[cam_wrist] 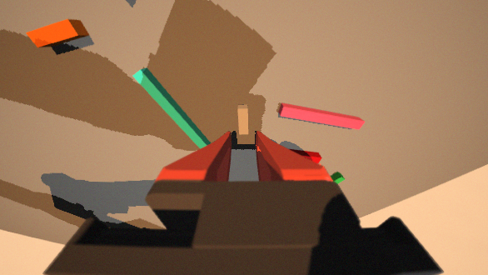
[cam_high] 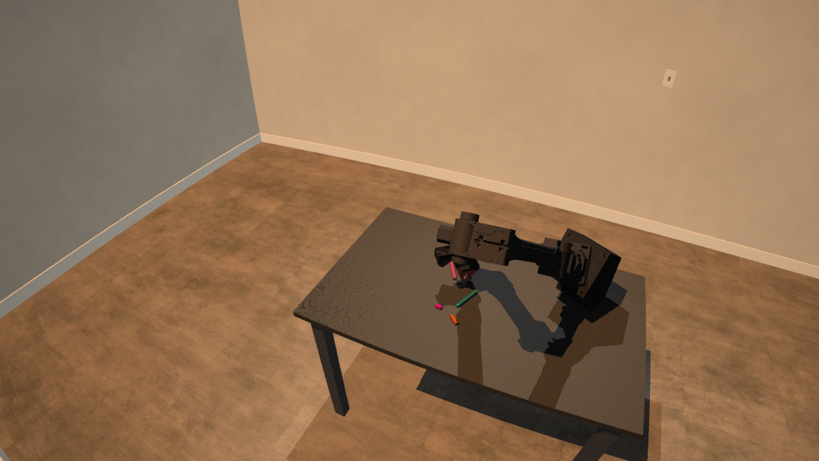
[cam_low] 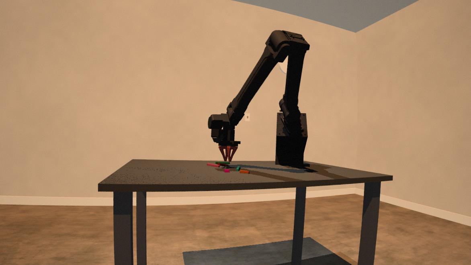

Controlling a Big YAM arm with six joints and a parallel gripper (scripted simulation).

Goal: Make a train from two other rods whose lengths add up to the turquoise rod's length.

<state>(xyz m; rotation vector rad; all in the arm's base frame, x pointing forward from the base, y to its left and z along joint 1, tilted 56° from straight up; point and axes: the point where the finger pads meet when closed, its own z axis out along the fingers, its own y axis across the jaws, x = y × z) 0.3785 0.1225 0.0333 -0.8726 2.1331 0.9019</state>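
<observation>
Right now the grey rod is 3 cm below my hand. From my hand the other things lie so: turquoise rod (5 cm to the left, 5 cm behind, 3 cm below); red rod (7 cm to the right, 3 cm below, 2 cm ahead); pink rod (7 cm ahead, 4 cm to the right, 3 cm below).
</observation>
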